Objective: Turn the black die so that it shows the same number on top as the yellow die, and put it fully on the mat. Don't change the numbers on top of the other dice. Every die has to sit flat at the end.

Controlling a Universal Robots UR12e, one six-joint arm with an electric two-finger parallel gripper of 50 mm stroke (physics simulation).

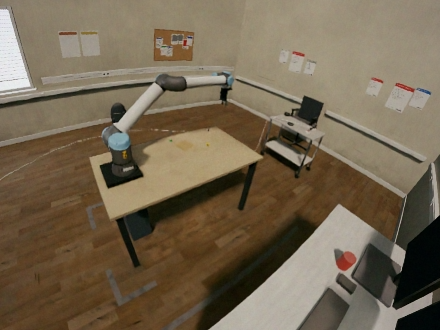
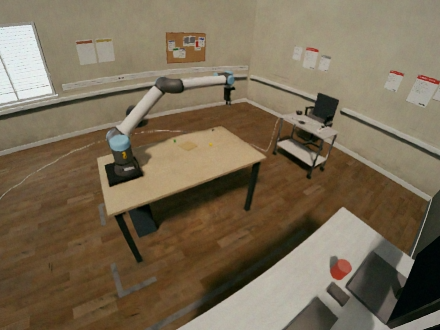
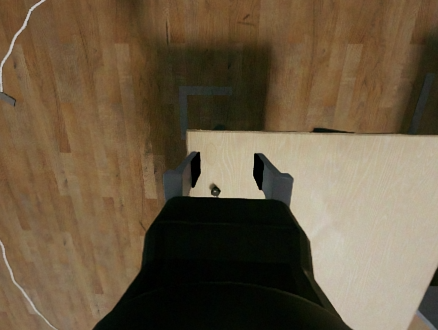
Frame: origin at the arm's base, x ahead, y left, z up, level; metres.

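Seen in the pictures: gripper, between the fingertips: (image 1: 223, 105) (image 2: 228, 105) (image 3: 226, 163); arm's base, origin of its link: (image 1: 124, 169) (image 2: 126, 168).
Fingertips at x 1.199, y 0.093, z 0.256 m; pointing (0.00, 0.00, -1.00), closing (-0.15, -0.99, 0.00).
Offsets run from my fingertips to a thing's top centre. Level surfaces: height alone.
The black die @(0.157 m back, 0.050 m left, 0.271 m down) (image 1: 208, 130) (image 2: 212, 130) (image 3: 215, 190) lies near the table's far corner, apart from the mat; its top number is too small to read. The yellow die @(0.381 m back, 0.177 m right, 0.271 m down) (image 1: 208, 145) (image 2: 210, 145) lies on the table to the right of the mat, its number unreadable. A green die @(0.625 m back, 0.097 m left, 0.271 m down) (image 1: 170, 140) (image 2: 174, 141) lies left of the mat. The thin tan mat @(0.563 m back, 0.051 m right, 0.287 m down) (image 1: 184, 145) (image 2: 188, 145) lies flat between the green and yellow dice. My gripper (image 1: 224, 103) (image 2: 228, 103) (image 3: 226, 163) is open and empty, pointing down, high above the far end of the table.
The wooden table @(0.291 m down) (image 1: 170, 170) (image 2: 172, 170) (image 3: 350, 200) carries the arm's black base plate at its left end. A white cart (image 1: 295, 125) (image 2: 310, 125) and an office chair (image 1: 311, 109) (image 2: 326, 106) stand beyond its right end. A white desk (image 1: 300, 260) (image 2: 305, 255) with a red cup (image 1: 345, 260) (image 2: 341, 269) is in front.
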